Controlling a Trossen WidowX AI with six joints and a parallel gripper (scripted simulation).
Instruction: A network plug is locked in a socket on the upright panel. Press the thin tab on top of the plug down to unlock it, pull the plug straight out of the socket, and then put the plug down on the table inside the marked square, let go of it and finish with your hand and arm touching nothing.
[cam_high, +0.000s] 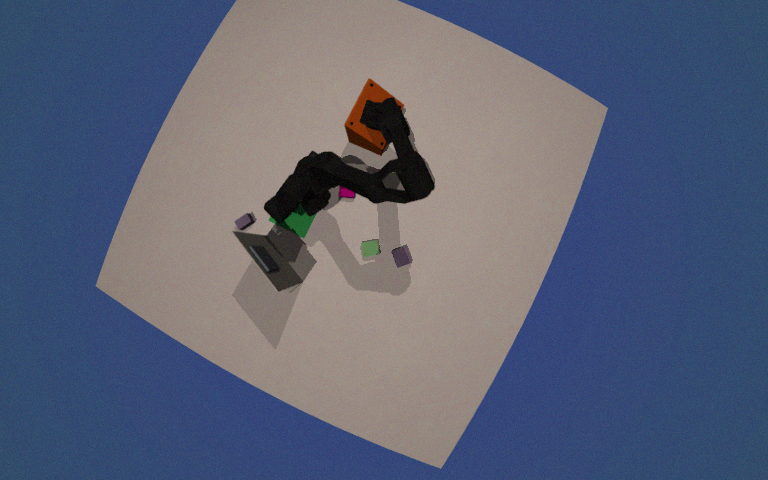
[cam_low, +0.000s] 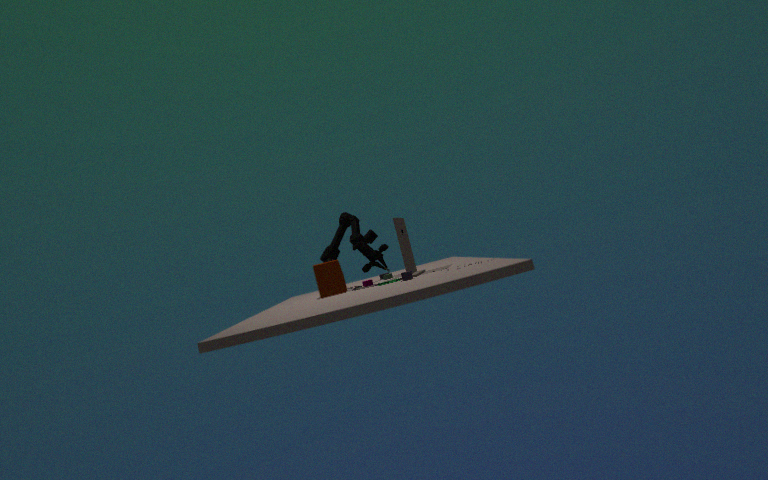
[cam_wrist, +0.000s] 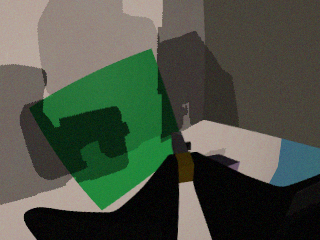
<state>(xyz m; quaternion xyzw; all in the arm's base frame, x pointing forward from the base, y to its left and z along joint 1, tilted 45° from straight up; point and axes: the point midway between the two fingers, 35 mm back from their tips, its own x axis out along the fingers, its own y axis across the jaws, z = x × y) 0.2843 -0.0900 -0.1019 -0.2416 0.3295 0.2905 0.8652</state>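
My gripper tip is 70 mm above the green marked square and 10 mm past it. Round my gripper tip: network plug (right at my gripper tip); upright grey panel (140 mm ahead, 80 mm above, 10 mm to the left).
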